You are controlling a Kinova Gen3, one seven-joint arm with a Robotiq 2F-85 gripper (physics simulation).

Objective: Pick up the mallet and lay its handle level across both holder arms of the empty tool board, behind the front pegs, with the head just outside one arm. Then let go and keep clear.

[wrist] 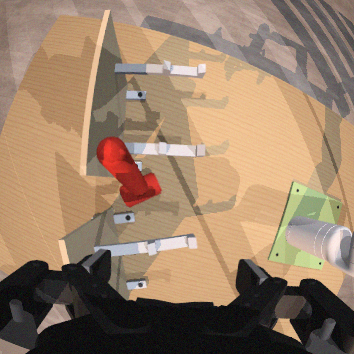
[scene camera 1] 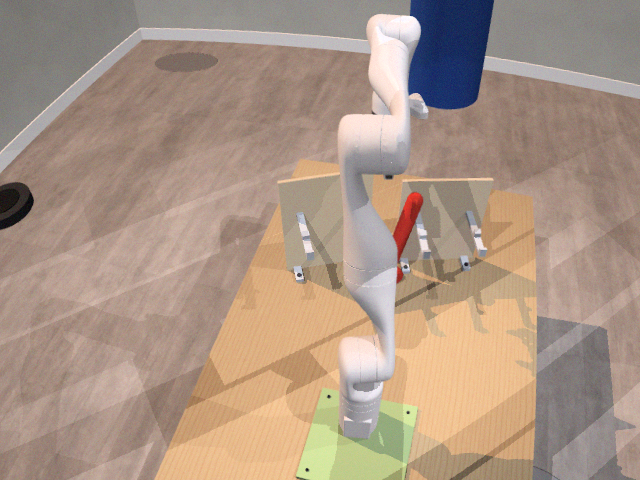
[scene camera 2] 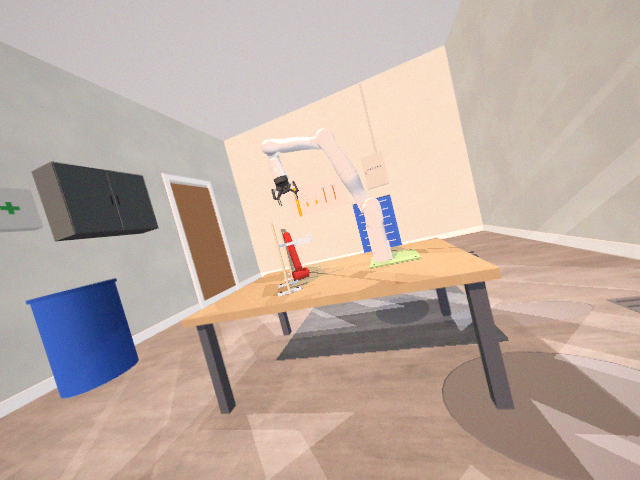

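The red mallet [scene camera 1: 408, 222] [scene camera 2: 293, 255] [wrist: 131, 175] stands on its head on the table, handle up and leaning towards the right-hand tool board [scene camera 1: 457, 198] [wrist: 110, 100], beside that board's near arm [scene camera 1: 422, 238] [wrist: 182, 149]. Contact between handle and arm is unclear. The board's other arm [scene camera 1: 476, 235] [wrist: 184, 69] carries nothing. The left tool board [scene camera 1: 316, 198] also shows one bare arm [scene camera 1: 305, 237] [wrist: 172, 243]; its other arm is hidden. My gripper [scene camera 2: 287, 198] [wrist: 173, 269] is open and empty, high above the boards and apart from the mallet; scene camera 1 mostly hides it.
Small metal blocks [scene camera 1: 298, 274] [scene camera 1: 465, 263] [wrist: 136, 95] sit on the table [scene camera 1: 310, 330] below the boards. The robot base is on a green plate [scene camera 1: 323, 454] [scene camera 2: 408, 258] [wrist: 285, 235]. A blue barrel [scene camera 1: 449, 56] [scene camera 2: 85, 335] stands on the floor beyond the table.
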